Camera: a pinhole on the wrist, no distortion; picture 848 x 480 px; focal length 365.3 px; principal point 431.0 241.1 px. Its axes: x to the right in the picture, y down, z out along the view. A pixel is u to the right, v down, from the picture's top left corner.
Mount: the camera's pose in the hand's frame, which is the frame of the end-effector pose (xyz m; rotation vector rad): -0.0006 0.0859 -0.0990 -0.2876 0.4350 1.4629
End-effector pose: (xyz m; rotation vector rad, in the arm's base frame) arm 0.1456 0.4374 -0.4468 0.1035 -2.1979 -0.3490
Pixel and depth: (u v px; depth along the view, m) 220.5 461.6 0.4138
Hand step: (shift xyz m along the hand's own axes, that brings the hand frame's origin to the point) -0.2158 0.0810 0.3951
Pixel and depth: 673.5 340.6 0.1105
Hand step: -0.0147 0.2032 -0.0316
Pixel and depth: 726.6 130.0 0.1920
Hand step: 0.0862 0.3041 -0.0027
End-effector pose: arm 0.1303 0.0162 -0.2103 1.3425 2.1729 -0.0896
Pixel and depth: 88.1 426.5 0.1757
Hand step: -0.0785 0.0255 0.1383
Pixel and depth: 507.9 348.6 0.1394
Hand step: -0.0247 0.1779 0.0148
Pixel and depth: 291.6 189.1 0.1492
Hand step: 0.0338 0.0995 0.0578
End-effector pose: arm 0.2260 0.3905 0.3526 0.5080 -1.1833 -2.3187
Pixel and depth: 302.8 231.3 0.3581
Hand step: 0.0414 0.1321 0.2755
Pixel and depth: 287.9 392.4 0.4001
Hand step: -0.1297 0.1397 0.3398
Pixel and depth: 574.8 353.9 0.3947
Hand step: -0.0707 0.4112 0.1909
